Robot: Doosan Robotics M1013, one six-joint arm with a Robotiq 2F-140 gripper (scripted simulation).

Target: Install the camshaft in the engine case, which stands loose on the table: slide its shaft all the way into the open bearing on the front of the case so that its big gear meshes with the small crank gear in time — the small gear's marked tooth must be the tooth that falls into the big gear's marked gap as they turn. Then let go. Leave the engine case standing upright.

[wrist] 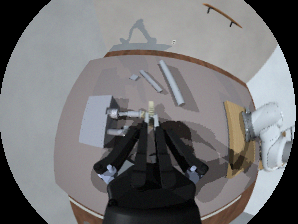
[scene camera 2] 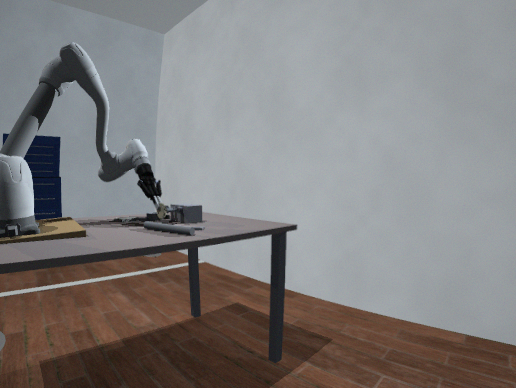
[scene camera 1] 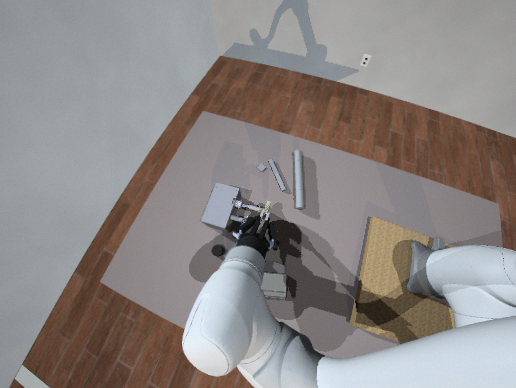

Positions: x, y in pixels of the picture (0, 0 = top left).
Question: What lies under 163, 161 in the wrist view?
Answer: My gripper.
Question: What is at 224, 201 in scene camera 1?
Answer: A grey engine case.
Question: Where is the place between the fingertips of my gripper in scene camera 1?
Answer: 265, 213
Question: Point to a grey engine case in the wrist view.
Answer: At 98, 129
